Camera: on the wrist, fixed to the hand. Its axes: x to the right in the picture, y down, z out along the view.
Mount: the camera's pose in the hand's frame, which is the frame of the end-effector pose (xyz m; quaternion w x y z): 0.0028 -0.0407 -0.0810 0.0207 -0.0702 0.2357 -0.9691
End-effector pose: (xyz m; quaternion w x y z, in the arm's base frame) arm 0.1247 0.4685 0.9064 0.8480 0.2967 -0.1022 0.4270
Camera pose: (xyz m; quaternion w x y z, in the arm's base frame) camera 0.1519 0.4995 0.8256 0.4763 -0.0550 0.4553 -0.7502
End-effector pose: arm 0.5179 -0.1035 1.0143 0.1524 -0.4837 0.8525 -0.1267
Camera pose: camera 0.5176 -0.1207 1.1033 0.3545 0.8170 0.4063 0.2045
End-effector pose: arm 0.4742 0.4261 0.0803 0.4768 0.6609 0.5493 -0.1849
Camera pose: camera 0.4158 0.4928 0.0994 0.2524 0.5085 -0.7772 0.2715
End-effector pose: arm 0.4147 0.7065 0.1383 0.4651 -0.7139 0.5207 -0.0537
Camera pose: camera 0.3987 0.6560 0.2120 0.2153 0.5394 0.5677 0.5835
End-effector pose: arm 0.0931 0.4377 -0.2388 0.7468 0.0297 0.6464 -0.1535
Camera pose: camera 0.0051 0.4181 -0.2484 0.2836 0.6420 -0.2290 0.6745
